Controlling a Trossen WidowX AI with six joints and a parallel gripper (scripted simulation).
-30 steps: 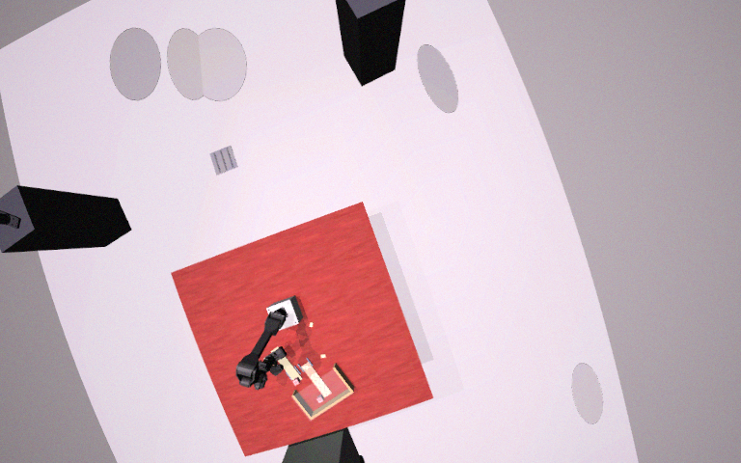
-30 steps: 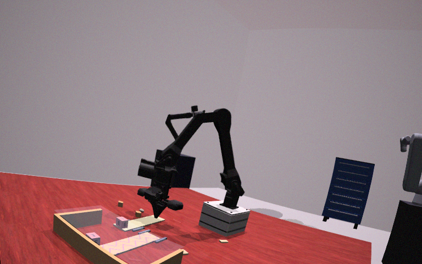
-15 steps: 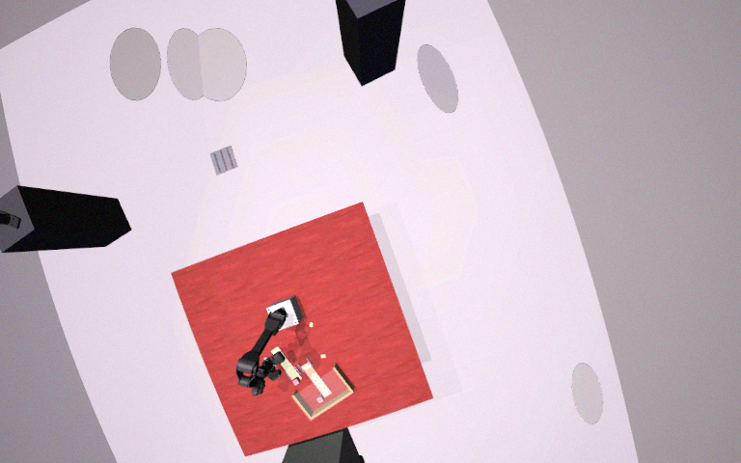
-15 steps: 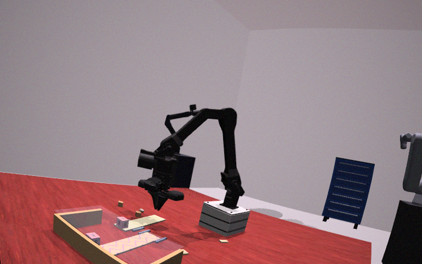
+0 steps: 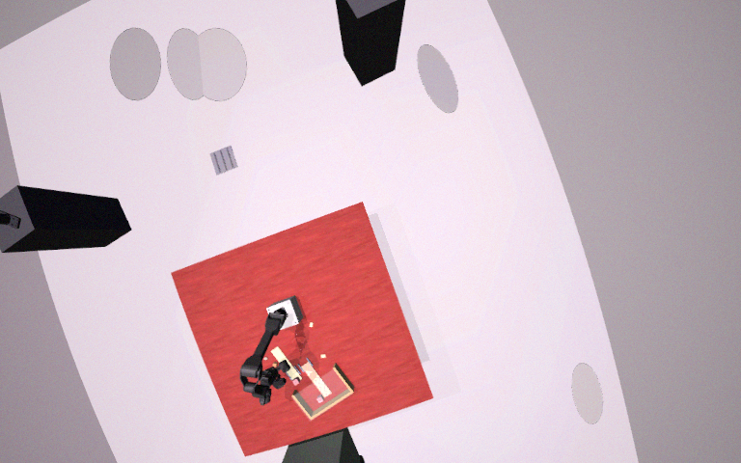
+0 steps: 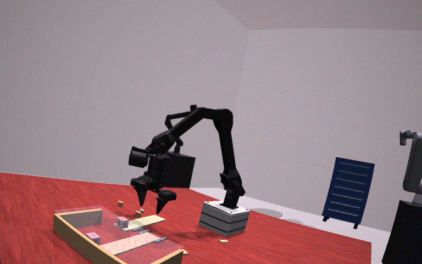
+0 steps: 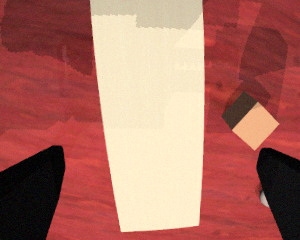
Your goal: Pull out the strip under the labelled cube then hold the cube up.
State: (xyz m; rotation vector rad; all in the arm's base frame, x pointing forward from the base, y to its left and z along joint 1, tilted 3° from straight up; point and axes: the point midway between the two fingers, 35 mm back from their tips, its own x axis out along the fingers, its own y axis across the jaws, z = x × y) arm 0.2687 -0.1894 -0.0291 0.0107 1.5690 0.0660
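My gripper tip is now 50 mm above the cream strip, 40 mm short of it and 10 mm to the right of it.
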